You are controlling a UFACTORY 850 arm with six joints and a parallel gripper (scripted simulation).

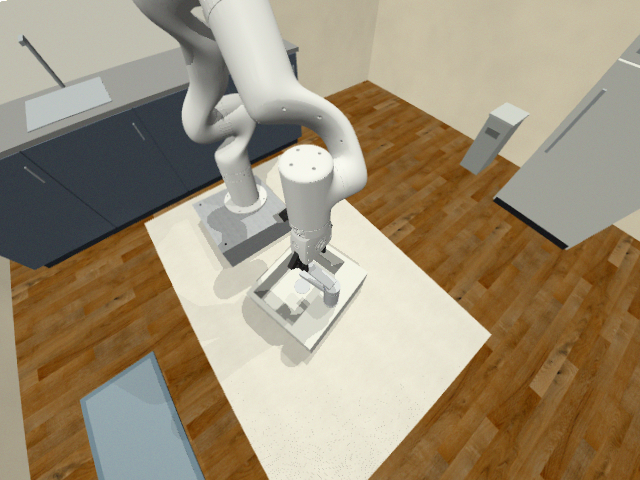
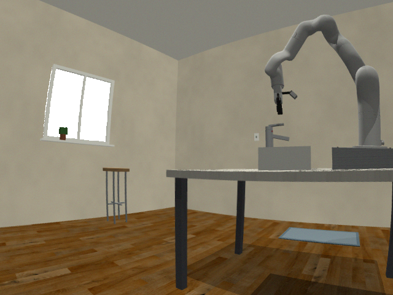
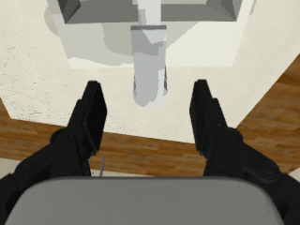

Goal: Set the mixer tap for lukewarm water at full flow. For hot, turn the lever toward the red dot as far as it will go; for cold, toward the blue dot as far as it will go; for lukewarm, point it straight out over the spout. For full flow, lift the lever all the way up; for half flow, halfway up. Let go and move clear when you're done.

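My hand is 9 cm above the grey lever, 3 cm short of it and 1 cm to the right of it. Also, from my hand: grey mixer tap 14 cm below, 5 cm ahead, 1 cm to the left; sink basin 32 cm below, 4 cm behind, 1 cm to the right.
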